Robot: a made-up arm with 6 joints.
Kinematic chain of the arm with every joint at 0, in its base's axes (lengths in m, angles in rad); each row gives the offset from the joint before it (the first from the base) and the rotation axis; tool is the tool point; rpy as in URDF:
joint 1: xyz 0 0 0.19 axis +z
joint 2: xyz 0 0 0 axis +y
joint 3: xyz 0.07 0 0.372 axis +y
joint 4: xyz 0.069 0 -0.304 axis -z
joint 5: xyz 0 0 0 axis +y
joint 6: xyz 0.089 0 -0.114 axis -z
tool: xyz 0 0 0 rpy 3.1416 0 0
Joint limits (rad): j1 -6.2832..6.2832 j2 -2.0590..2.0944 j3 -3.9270..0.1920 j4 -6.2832..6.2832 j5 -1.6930..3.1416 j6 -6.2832..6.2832
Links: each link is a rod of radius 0.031 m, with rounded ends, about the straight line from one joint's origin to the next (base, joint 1, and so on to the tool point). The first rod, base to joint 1, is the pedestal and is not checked.
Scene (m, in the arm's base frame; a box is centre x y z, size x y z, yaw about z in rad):
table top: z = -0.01
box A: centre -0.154 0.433 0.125 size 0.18 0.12 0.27 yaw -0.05
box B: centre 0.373 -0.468 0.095 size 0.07 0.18 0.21 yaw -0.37
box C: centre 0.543 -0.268 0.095 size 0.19 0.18 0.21 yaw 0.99
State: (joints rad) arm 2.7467 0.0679 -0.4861 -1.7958 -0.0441 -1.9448
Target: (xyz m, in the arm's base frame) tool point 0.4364 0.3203 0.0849
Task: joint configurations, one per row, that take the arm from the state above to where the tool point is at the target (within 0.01 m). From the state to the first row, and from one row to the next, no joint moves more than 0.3 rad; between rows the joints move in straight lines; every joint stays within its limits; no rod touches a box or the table.
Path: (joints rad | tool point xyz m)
1: 2.4988 0.1089 -0.4746 -1.8927 0.0094 -1.9330 | -0.2887 0.1120 0.1758
2: 2.2509 0.1498 -0.4630 -1.9896 0.0630 -1.9212 | -0.2399 0.1780 0.1556
3: 2.0030 0.1908 -0.4515 -2.0865 0.1165 -1.9094 | -0.1768 0.2272 0.1371
4: 1.7552 0.2317 -0.4400 -2.1833 0.1701 -1.8976 | -0.1049 0.2569 0.1200
5: 1.5073 0.2727 -0.4285 -2.2802 0.2236 -1.8858 | -0.0298 0.2661 0.1043
6: 1.2094 0.3898 -0.6545 -2.1154 0.3450 -1.9054 | 0.0931 0.3556 0.0934
7: 0.9115 0.5069 -0.8805 -1.9506 0.4665 -1.9251 | 0.2605 0.3789 0.0875
8: 0.6136 0.6240 -1.1065 -1.7858 0.5879 -1.9448 | 0.4364 0.3203 0.0849

